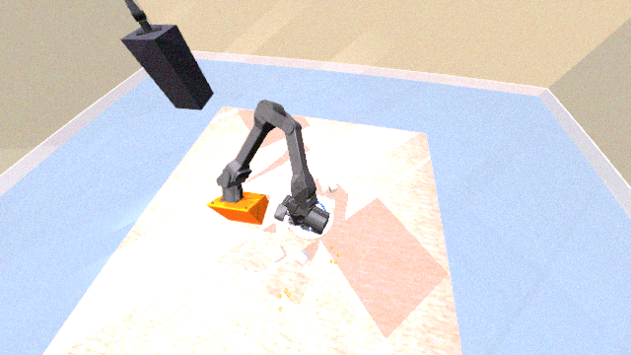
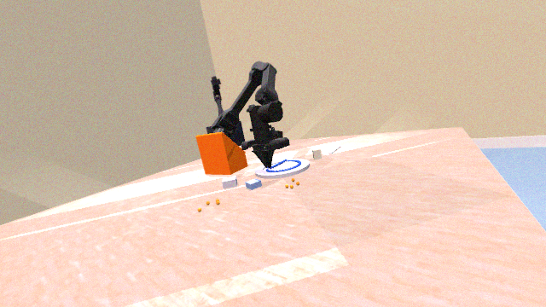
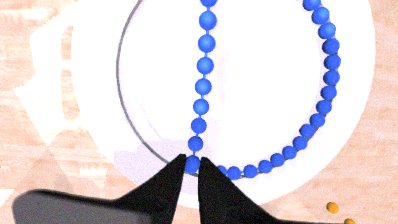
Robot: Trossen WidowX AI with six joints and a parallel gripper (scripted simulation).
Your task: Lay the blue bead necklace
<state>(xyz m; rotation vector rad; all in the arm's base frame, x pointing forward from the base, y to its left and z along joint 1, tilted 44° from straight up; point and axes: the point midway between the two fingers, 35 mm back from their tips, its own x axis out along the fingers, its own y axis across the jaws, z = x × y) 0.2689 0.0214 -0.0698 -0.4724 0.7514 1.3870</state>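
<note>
Now: the round white bead board 3 cm ahead of my gripper tip, 5 cm to the left of it and 1 cm below it. Also, from my gripper tip: white block (8 cm behind, 12 cm to the right, 1 cm below); then light blue cube (2 cm ahead, 12 cm to the right, 1 cm below); then beige cube (11 cm ahead, 19 cm to the left).
</note>
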